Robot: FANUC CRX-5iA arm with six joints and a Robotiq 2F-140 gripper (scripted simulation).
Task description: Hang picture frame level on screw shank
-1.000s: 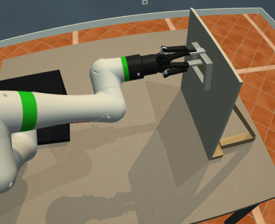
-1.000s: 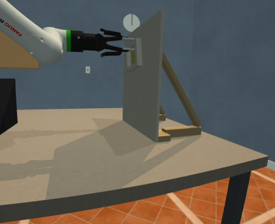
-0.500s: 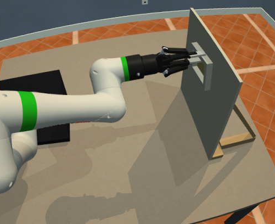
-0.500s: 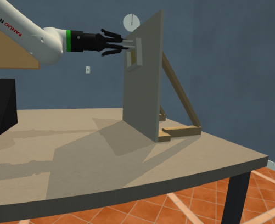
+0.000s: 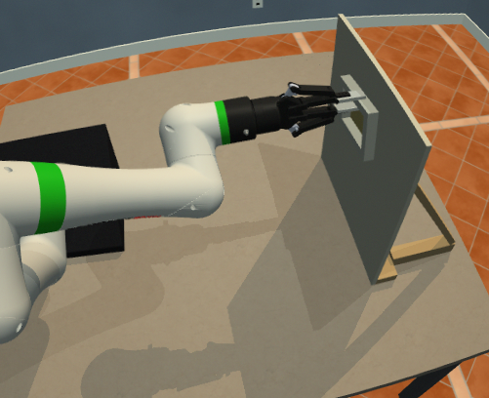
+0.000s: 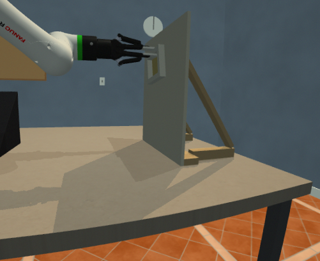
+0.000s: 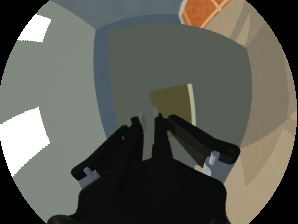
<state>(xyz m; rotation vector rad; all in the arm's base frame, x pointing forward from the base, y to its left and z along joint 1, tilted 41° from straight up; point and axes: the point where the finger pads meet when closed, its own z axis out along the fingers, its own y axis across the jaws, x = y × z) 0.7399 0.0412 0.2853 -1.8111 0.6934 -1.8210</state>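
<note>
Right now the pale grey picture frame is 50 mm below my hand, 40 mm ahead of it and 10 mm to the left of it. From my hand the other things lie so: grey wall board 170 mm below, 50 mm ahead, 10 mm to the right.
</note>
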